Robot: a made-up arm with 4 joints. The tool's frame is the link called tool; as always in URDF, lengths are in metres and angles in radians. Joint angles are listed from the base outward. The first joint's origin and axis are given. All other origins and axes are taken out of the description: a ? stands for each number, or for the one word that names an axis. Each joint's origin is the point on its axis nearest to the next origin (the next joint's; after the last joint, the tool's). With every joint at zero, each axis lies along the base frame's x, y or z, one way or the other. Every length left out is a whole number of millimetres.
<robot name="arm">
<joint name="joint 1" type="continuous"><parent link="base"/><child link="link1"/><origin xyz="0 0 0.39" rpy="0 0 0"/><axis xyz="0 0 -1"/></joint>
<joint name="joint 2" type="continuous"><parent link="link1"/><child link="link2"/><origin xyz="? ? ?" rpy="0 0 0"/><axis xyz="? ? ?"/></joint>
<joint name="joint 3" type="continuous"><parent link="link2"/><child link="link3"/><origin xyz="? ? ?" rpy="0 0 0"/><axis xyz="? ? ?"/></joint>
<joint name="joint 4" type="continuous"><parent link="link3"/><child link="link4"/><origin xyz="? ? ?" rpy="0 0 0"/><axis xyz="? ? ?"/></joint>
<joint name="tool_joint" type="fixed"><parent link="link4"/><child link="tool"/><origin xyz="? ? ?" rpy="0 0 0"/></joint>
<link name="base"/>
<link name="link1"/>
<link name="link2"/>
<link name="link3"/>
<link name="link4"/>
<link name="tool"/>
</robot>
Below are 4 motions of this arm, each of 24 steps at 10 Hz.
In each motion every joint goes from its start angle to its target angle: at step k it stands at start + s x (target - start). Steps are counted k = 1, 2, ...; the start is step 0. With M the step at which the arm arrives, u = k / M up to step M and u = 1 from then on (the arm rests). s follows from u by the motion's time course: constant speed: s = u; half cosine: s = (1 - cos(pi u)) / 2; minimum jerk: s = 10 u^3 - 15 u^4 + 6 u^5.
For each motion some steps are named. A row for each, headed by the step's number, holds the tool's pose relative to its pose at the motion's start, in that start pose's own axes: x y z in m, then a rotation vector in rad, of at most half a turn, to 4 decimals.
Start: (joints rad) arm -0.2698 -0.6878 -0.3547 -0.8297
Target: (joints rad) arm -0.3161 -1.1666 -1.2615 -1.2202
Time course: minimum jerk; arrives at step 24
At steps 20, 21, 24:
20: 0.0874 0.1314 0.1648 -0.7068 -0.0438 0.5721
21: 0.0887 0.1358 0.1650 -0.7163 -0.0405 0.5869
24: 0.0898 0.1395 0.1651 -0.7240 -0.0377 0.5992

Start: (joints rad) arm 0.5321 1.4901 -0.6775 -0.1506
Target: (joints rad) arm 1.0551 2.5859 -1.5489 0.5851
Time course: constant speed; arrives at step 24
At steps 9, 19, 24:
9: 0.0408 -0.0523 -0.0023 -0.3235 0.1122 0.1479
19: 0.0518 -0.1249 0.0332 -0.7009 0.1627 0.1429
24: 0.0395 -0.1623 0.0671 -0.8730 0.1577 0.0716

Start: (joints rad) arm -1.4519 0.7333 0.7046 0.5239
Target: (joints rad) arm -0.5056 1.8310 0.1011 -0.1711
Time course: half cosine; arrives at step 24
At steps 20, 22, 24:
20: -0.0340 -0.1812 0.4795 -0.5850 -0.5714 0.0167
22: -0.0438 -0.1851 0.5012 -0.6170 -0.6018 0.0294
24: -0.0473 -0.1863 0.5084 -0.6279 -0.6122 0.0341

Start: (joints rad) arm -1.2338 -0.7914 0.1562 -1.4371
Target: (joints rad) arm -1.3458 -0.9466 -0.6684 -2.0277
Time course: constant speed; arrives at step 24
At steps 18, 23, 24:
18: 0.0952 0.1166 0.1489 0.0220 -0.4236 0.6237
23: 0.0985 0.1539 0.1846 0.0776 -0.5258 0.7972
24: 0.0981 0.1611 0.1914 0.0914 -0.5450 0.8317

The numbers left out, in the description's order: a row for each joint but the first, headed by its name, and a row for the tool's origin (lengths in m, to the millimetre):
joint 2: xyz -0.03 0.32 0, axis 0 0 1
joint 3: xyz -0.04 0.03 0, axis 1 0 0
joint 4: xyz 0 -0.23 -0.1, axis 0 1 0
tool: xyz 0.26 0 -0.04

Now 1 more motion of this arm.
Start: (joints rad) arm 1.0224 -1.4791 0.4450 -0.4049
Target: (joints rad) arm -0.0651 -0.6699 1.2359 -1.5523
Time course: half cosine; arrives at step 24
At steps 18, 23, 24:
18: 0.1080 -0.0388 -0.0412 1.1593 0.3078 0.3053
23: 0.1266 -0.0632 -0.0627 1.2409 0.4625 0.2527
24: 0.1272 -0.0639 -0.0634 1.2425 0.4674 0.2510

